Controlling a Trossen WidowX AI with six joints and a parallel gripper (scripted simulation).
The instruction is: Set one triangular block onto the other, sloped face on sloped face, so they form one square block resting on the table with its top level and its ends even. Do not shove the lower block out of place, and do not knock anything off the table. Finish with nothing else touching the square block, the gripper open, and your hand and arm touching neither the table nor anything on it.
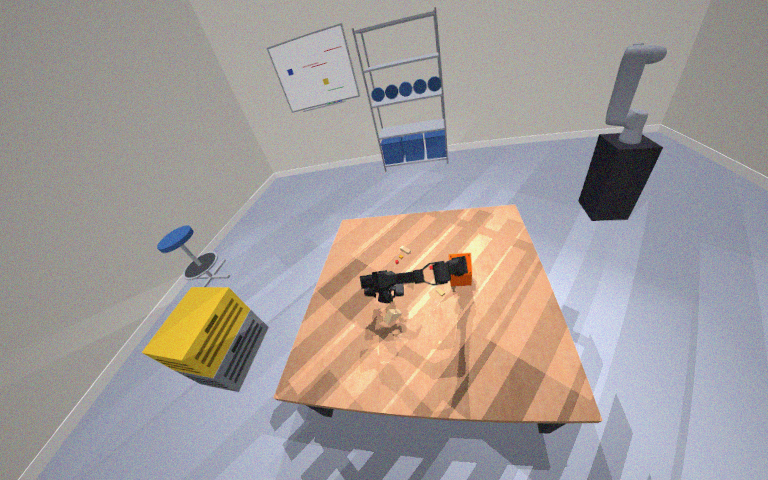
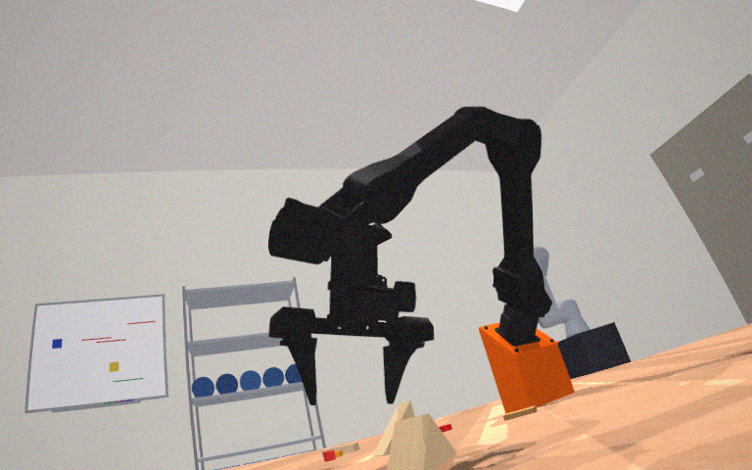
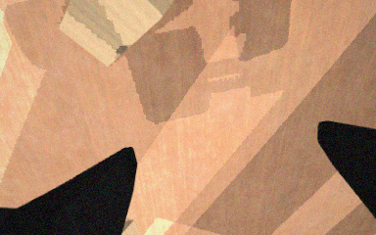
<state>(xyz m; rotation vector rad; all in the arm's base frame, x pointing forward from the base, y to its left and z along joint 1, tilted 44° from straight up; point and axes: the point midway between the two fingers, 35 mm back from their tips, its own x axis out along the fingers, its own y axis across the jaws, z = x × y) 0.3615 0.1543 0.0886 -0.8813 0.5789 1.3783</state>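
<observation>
Now: gripper tip 70 mm to the right of the pale block, 50 mm above it and 40 mm past it. Round my gripper tip: thin tan slab (270 mm behind, 90 mm to the right, 70 mm below); flat red piece (260 mm to the right, 220 mm behind, 70 mm below); small red cube (300 mm to the right, 70 mm below, 10 mm behind).
</observation>
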